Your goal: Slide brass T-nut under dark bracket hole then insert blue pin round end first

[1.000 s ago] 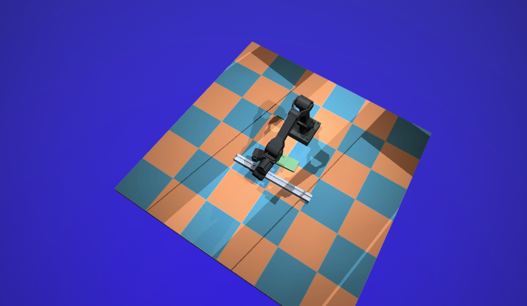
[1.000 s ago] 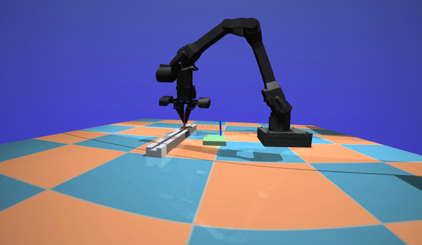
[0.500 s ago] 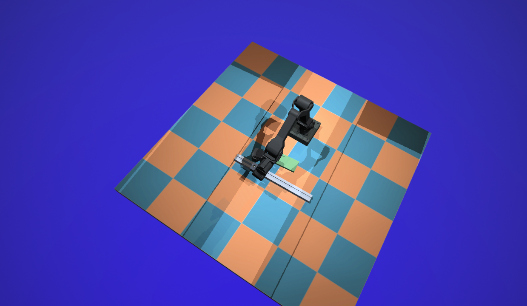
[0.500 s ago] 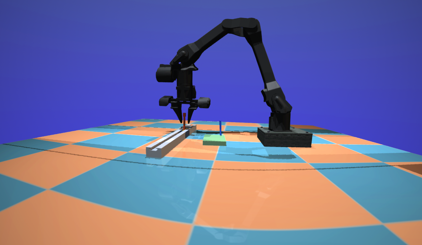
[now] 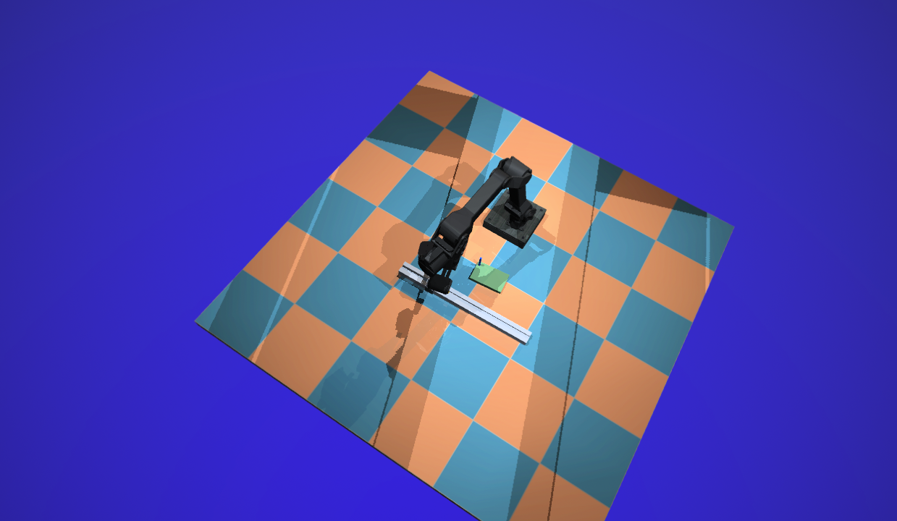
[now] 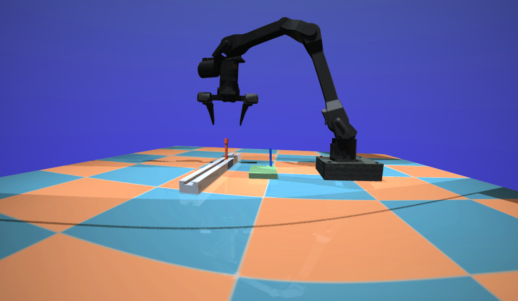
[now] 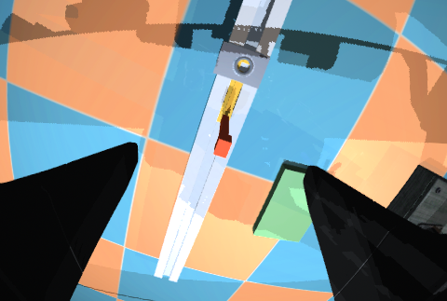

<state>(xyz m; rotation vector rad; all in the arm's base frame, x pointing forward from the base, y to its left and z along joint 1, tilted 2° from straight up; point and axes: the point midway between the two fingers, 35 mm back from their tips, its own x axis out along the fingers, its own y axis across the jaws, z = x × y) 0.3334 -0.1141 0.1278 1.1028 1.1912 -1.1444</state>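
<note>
The blue pin lies 14 cm behind my gripper tip, 7 cm to the left of it and 10 cm below it. Also, from my gripper tip: green tray 13 cm behind, 9 cm to the left, 12 cm below; brass T-nut 2 cm to the right, 8 cm below.
</note>
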